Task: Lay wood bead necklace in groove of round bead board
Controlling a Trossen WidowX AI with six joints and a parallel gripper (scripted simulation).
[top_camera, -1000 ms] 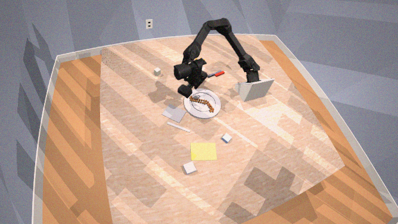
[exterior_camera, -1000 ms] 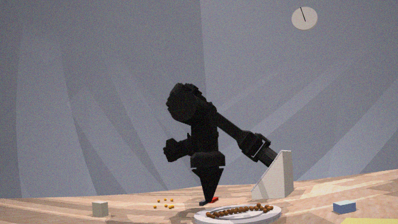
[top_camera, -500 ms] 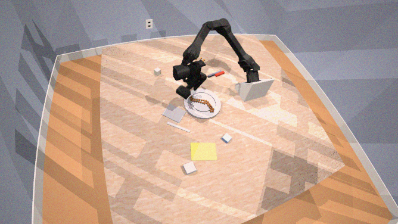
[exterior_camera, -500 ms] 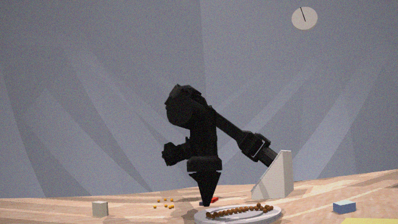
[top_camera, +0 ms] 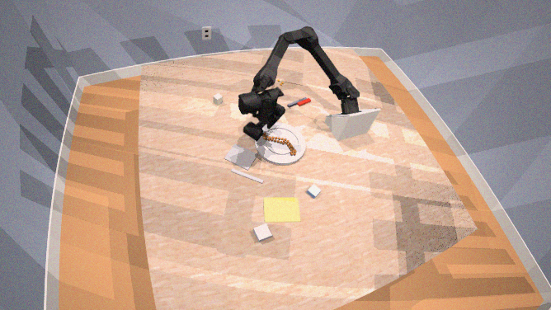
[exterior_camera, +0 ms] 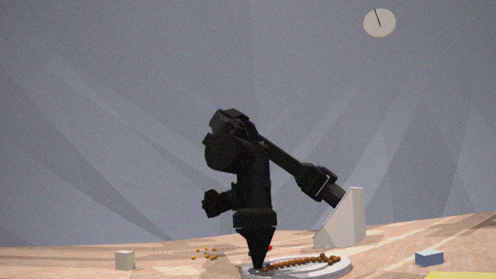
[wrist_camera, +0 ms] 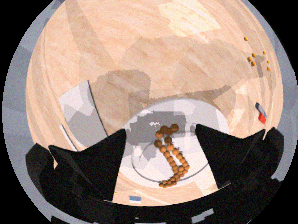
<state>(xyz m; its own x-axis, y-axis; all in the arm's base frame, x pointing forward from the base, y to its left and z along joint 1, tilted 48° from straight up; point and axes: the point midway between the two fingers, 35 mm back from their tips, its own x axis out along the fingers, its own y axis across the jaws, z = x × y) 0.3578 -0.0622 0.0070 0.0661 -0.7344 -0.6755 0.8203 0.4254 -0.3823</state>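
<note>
Right now my gripper tip is 100 mm short of the grey sheet, 60 mm to the right of it and 20 mm above it. Also, from my gripper tip: stick 110 mm ahead, 150 mm to the left, 20 mm below; then red-tipped tool 240 mm behind, 150 mm to the right, 20 mm below; then beige cube 120 mm ahead, 240 mm to the right, 10 mm below.
</note>
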